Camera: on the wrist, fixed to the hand. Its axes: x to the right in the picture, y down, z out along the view.
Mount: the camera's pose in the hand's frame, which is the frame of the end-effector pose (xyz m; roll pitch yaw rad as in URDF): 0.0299 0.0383 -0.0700 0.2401 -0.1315 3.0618
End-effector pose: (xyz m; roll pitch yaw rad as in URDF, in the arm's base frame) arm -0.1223 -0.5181 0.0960 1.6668 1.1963 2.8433
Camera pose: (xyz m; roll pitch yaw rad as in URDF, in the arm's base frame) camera -0.1920 -0.5657 0.0846 -1.8372 -1.2342 0.1331
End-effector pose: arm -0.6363 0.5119 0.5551 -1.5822 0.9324 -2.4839
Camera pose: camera -0.6696 0.5752 0.5087 1.9698 -0.8414 0.4610
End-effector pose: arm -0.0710 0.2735 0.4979 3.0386 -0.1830 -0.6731
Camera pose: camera -0.0777 0.2394 0.5757 -2.7803 0.3048 2.5652
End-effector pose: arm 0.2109 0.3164 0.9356 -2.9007 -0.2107 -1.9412
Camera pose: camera 0.1545 0.3201 0.9994 -3.1340 0.3572 1.2489
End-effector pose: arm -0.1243 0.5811 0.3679 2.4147 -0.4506 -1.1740
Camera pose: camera -0.1105 0.5944 0.4509 -2.1042 0.4908 2.1341
